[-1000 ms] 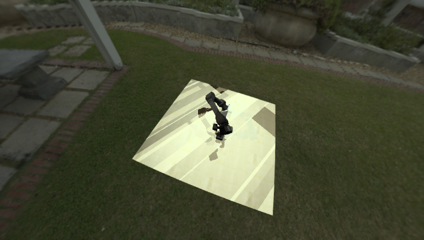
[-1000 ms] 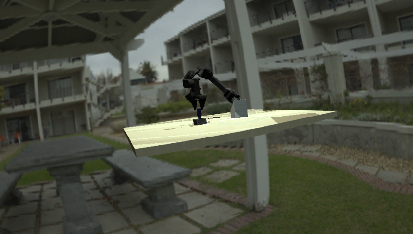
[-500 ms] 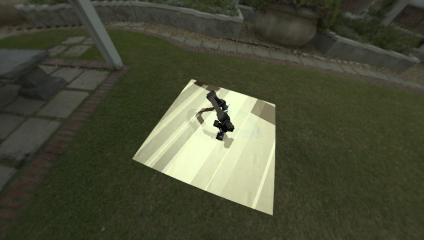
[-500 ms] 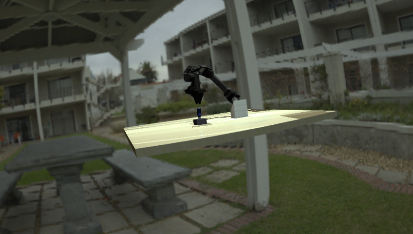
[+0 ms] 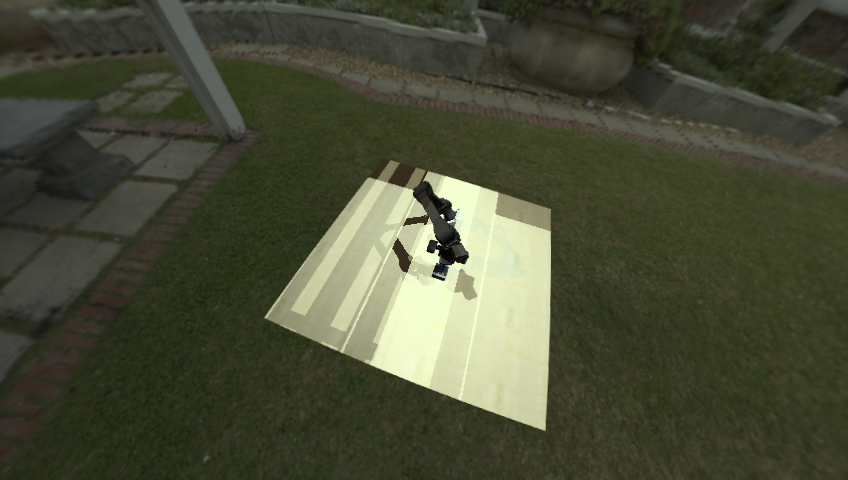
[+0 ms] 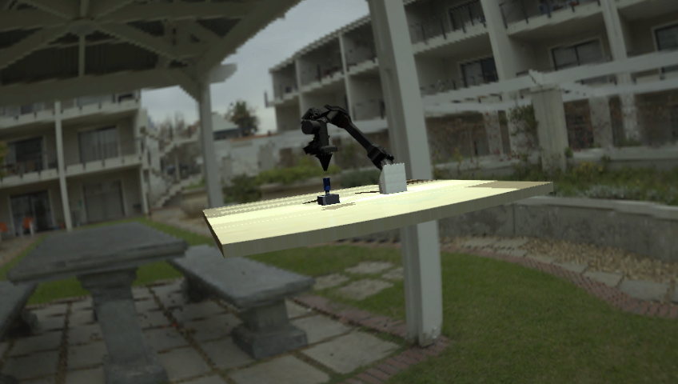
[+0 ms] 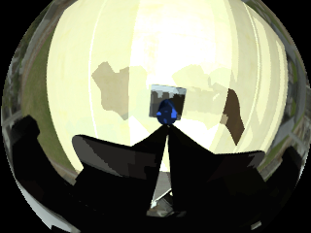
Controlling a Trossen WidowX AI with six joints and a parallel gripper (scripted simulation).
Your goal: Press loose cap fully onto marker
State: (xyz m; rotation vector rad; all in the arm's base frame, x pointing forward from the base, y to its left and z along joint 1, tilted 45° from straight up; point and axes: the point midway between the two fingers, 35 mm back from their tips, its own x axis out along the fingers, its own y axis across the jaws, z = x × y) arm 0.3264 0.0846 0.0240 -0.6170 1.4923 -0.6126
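My gripper tip is now 5 cm above the blue cap. Round my gripper tip: holder block: 12 cm below.
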